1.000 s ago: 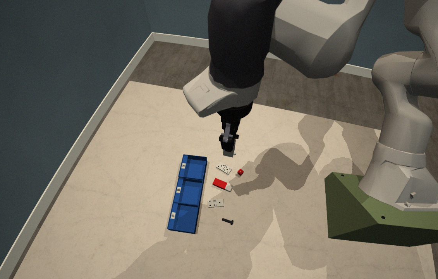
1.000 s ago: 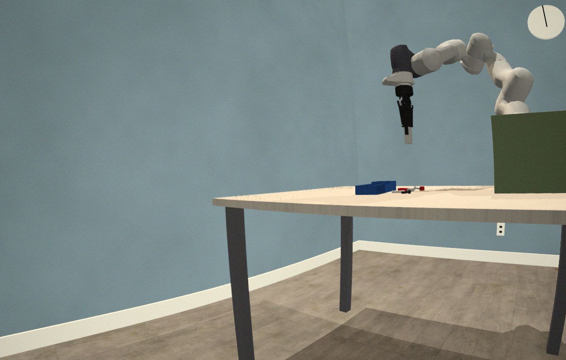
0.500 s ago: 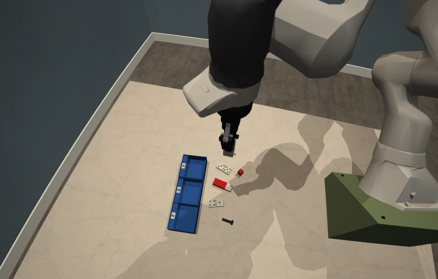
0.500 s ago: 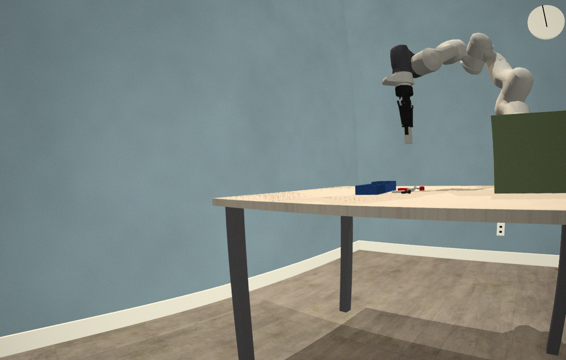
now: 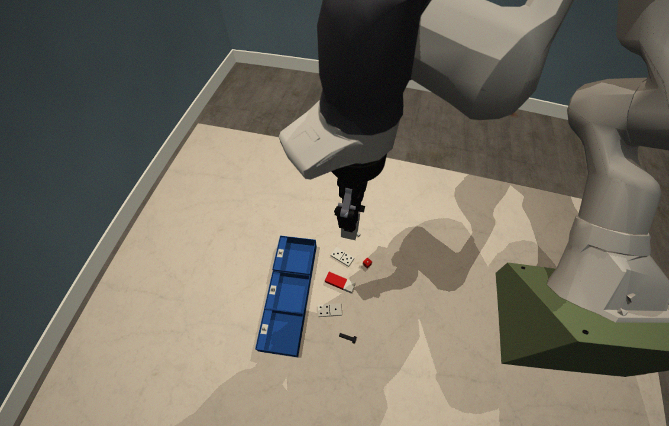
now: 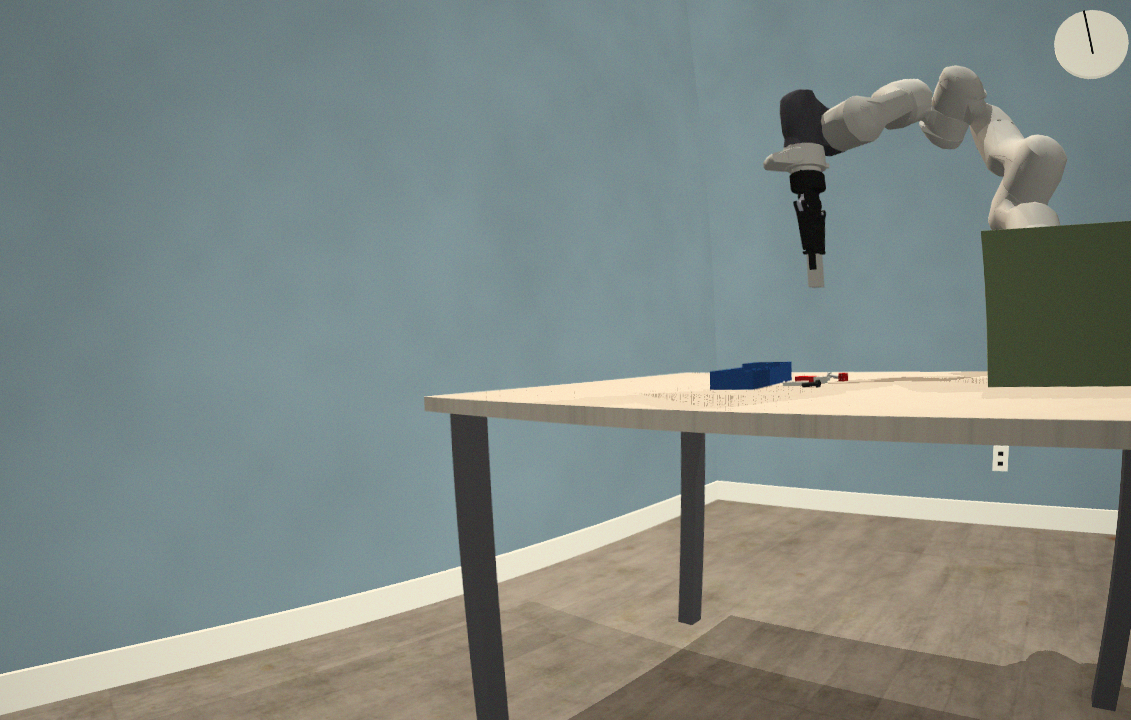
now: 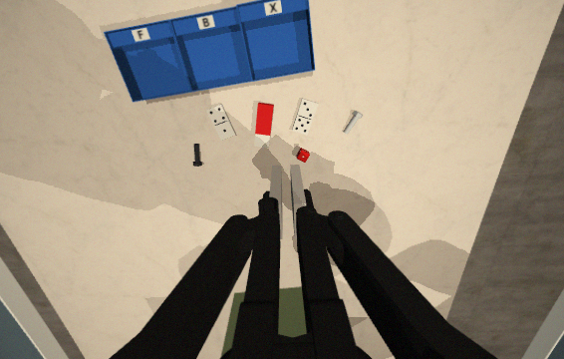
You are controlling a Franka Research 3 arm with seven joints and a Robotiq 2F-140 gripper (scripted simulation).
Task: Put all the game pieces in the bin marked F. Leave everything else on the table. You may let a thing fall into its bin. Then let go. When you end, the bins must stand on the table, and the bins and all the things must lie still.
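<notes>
Now: the blue three-part bin 12 cm ahead of my hand, 8 cm to the left of it and 20 cm below it. Also, from my hand: red block: 3 cm to the left, 21 cm below; red die: 4 cm behind, 2 cm to the right, 21 cm below; white domino: 3 cm ahead, 10 cm to the left, 22 cm below.
</notes>
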